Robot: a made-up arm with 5 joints.
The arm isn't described. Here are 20 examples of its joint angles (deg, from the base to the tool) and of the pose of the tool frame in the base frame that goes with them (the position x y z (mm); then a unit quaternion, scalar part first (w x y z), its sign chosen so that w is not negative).
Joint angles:
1: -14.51 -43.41 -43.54 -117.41 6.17
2: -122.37 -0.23 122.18 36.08 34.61
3: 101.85 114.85 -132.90 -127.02 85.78
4: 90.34 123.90 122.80 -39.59 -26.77
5: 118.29 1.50 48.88 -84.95 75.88
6: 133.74 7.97 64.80 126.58 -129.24
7: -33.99 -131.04 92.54 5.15 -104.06
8: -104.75 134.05 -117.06 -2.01 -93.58
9: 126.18 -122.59 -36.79 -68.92 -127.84
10: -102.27 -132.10 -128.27 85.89 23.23
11: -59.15 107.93 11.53 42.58 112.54
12: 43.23 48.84 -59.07 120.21 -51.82
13: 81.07 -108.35 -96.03 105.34 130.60
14: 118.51 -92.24 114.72 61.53 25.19
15: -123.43 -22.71 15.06 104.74 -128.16
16: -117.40 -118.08 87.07 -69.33 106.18
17: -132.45 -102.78 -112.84 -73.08 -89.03
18: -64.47 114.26 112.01 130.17 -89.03
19: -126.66 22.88 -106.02 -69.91 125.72
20: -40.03 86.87 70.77 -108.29 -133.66
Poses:
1: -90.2 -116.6 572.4 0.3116 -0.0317 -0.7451 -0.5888
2: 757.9 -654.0 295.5 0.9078 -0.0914 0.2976 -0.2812
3: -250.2 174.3 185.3 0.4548 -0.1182 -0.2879 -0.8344
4: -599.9 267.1 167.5 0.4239 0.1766 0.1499 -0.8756
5: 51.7 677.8 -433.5 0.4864 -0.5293 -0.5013 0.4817
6: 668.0 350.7 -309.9 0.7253 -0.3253 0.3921 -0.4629
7: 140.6 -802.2 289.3 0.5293 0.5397 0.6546 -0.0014
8: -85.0 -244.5 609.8 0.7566 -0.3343 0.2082 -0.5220
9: -181.7 315.6 -204.6 0.1675 0.9707 0.0832 0.1510
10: -289.4 -195.3 -567.6 0.0679 -0.9115 0.0868 0.3962
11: -32.6 -248.0 1229.8 0.9556 0.1898 -0.1487 -0.1691
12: 278.2 660.3 -69.0 0.0492 0.2658 0.9185 0.2885
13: -29.9 -14.9 819.3 0.4601 0.0534 0.0442 -0.8851
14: 195.5 855.5 532.1 0.4526 0.1209 0.2108 0.8580
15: 623.1 -285.0 -376.6 0.4386 -0.7461 0.2385 -0.4405
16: 322.2 -591.8 -423.2 0.5898 -0.1968 0.4155 -0.6639
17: -77.4 -188.3 7.6 0.5167 0.1896 0.2446 -0.7983
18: -283.3 -259.8 977.0 0.8236 -0.0145 0.1500 0.5468
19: 129.1 2.8 151.0 0.4774 -0.1836 -0.8405 -0.1787
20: 12.2 -296.3 713.6 0.3728 0.7463 0.5410 -0.1067
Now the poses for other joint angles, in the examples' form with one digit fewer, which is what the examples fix.
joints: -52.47 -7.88 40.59 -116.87 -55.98
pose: 41 -347 544 0.549 -0.372 -0.730 0.164
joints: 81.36 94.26 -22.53 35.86 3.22
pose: 80 732 -542 0.395 -0.477 0.718 0.316
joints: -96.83 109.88 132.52 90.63 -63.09
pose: -415 -551 771 0.970 0.031 -0.177 0.166
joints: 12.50 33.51 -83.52 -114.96 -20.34
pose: 15 109 486 0.655 0.359 -0.615 -0.254
